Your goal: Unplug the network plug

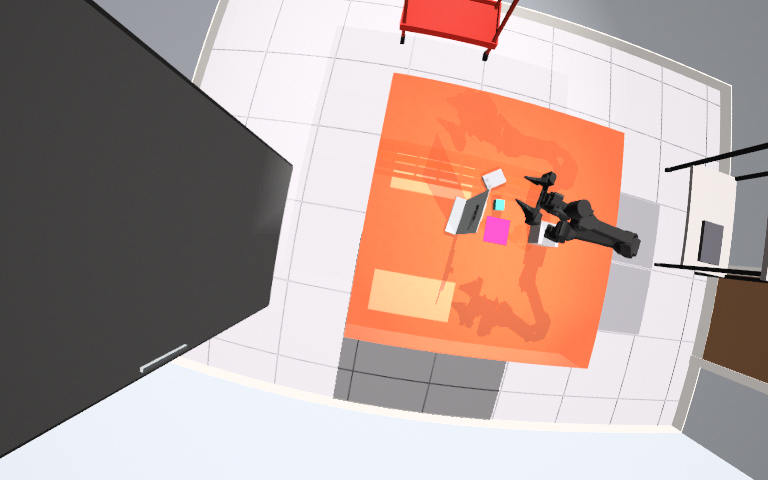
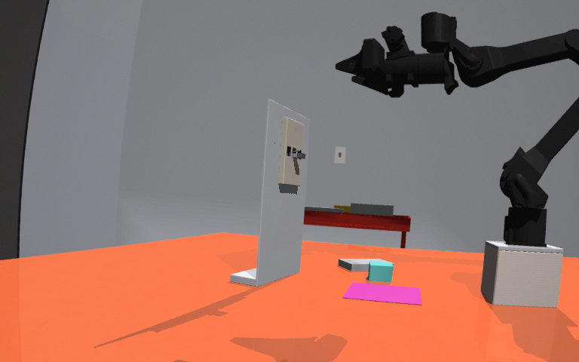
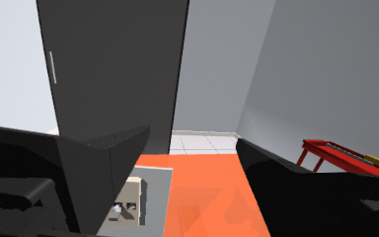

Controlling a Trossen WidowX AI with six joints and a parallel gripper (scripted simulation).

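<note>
Now: the grey network plug 180 mm below my gripper tip, 100 mm to the left of it and 50 mm ahead of it. From my gripper tip the other things lie so: flat grey block 390 mm below, 130 mm to the right, 20 mm behind; then pink marked square 400 mm below, 130 mm behind, 90 mm to the left; then upright panel 260 mm below, 100 mm to the left, 70 mm ahead.
</note>
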